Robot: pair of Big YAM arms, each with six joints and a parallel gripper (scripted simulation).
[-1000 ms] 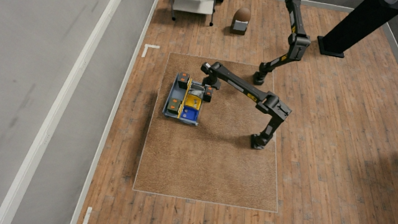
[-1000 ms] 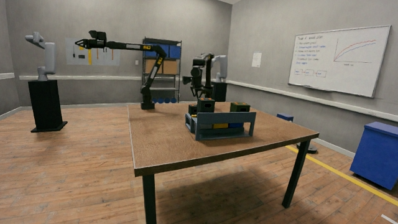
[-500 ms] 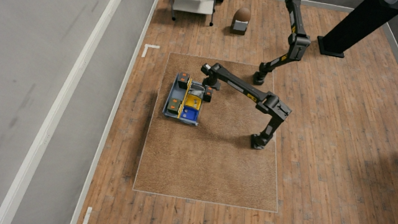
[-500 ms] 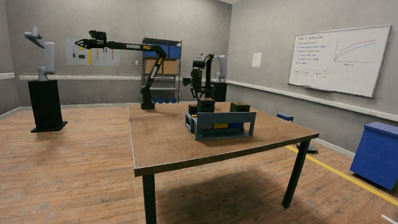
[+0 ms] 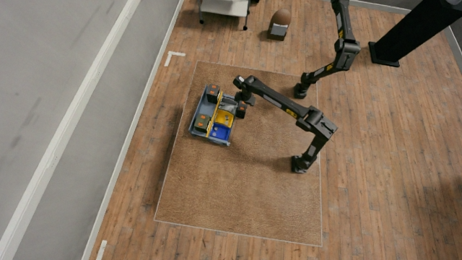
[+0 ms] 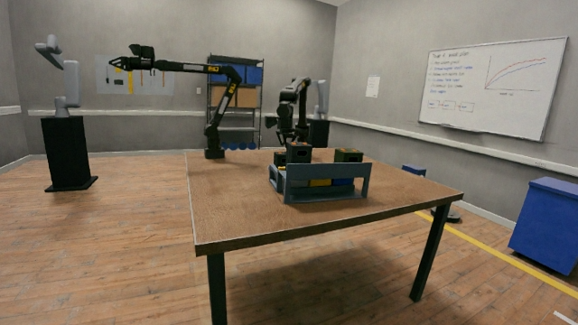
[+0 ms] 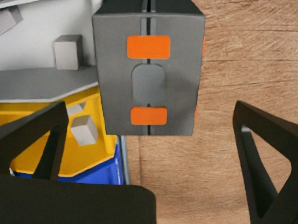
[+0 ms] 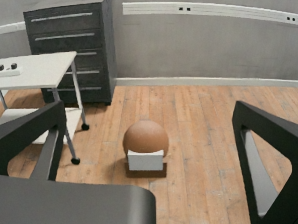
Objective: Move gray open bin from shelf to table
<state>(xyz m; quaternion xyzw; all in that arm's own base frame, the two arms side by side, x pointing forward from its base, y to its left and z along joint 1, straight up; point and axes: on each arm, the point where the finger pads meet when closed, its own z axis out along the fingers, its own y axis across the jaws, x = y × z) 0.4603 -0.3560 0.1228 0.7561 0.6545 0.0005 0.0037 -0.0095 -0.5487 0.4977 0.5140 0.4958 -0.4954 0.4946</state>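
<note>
Now: the gray open bin 130 mm ahead of my left hand, 20 mm to the right of it and 120 mm below it. Also, from my left hand: blue-gray shelf: 170 mm ahead, 90 mm to the left, 100 mm below; yellow bin: 150 mm ahead, 90 mm to the left, 120 mm below; blue bin: 160 mm ahead, 200 mm to the left, 120 mm below.
</note>
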